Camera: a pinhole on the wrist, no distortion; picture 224 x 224 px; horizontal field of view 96.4 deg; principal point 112.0 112.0 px. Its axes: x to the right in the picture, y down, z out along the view. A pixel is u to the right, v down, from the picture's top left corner.
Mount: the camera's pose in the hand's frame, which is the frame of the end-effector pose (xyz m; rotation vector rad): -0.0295 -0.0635 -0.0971 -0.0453 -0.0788 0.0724
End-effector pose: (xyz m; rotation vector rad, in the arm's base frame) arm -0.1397 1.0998 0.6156 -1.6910 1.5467 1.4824
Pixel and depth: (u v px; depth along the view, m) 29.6 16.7 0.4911
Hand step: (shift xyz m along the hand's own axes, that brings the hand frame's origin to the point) -0.4378 -0.5383 0.3833
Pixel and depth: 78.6 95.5 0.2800
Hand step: -0.1416 -0.1045 0.1768
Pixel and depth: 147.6 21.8 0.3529
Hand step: 0.0893 -0.3560 0.2793
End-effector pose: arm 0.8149 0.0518 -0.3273 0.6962 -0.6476 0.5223
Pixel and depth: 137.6 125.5 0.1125
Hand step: -0.0110 -0.0415 0.0164
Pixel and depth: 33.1 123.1 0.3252
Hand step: -0.3129 -0.0328 0.2053
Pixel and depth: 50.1 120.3 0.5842
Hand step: -0.4389 -0.0172 0.4546
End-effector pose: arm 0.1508 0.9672 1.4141 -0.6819 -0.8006 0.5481
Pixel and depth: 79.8 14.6 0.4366
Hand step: -0.1742 -0.4785 0.3473
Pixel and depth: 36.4 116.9 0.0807
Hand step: -0.0968 -0.0607 -0.0216
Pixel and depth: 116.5 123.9 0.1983
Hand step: -0.0382 -0.0310 0.0999
